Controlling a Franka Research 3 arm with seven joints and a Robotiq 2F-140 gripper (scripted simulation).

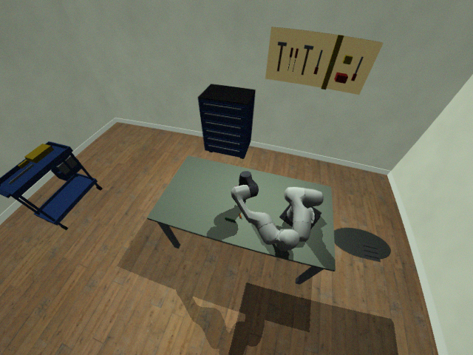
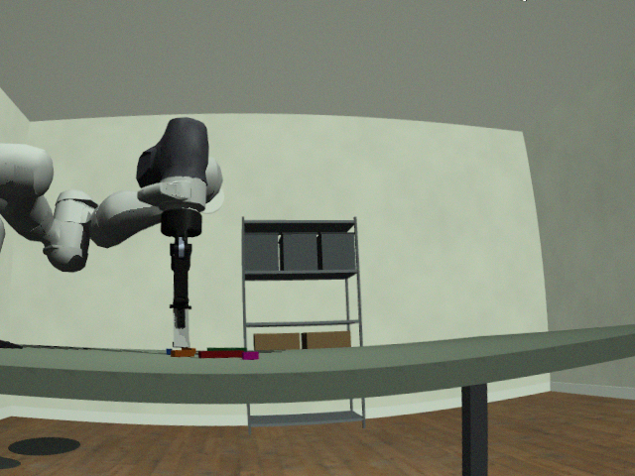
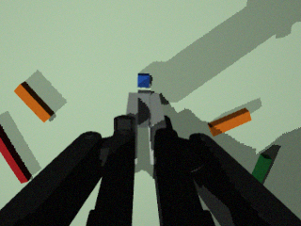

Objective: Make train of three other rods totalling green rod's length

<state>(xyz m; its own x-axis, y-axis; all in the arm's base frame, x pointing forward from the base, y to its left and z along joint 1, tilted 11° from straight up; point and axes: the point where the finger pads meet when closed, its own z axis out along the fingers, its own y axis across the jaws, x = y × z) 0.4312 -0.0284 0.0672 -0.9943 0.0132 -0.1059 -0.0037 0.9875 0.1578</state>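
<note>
Now: hand 3 cm above the grey rod. Round my hand: green rod 13 cm to the left, 9 cm ahead, 4 cm below; then red rod 14 cm to the right, 6 cm ahead, 4 cm below; then blue rod 4 cm below, 2 cm behind.
</note>
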